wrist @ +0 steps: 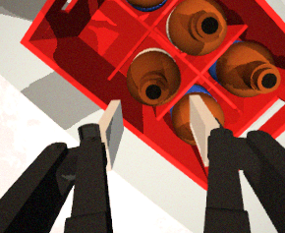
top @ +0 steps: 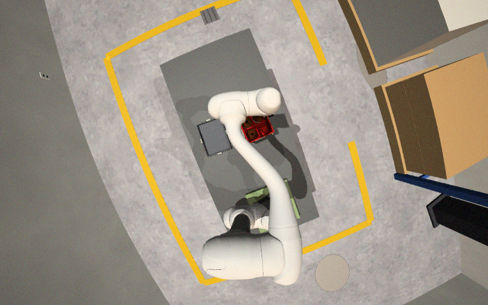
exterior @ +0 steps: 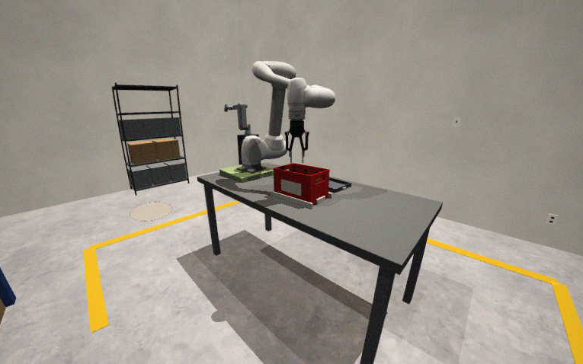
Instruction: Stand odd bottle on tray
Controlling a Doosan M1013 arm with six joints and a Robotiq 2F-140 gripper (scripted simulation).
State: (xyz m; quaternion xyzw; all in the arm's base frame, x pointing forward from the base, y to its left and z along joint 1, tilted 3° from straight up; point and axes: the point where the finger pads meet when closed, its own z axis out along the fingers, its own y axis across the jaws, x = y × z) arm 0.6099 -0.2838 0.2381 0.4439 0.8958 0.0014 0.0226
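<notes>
Now: the red crate 17 cm below my hand and 5 cm to the left of it. From my hand the other things lie so: dark grey tray 35 cm to the left, 24 cm below, 5 cm ahead.
</notes>
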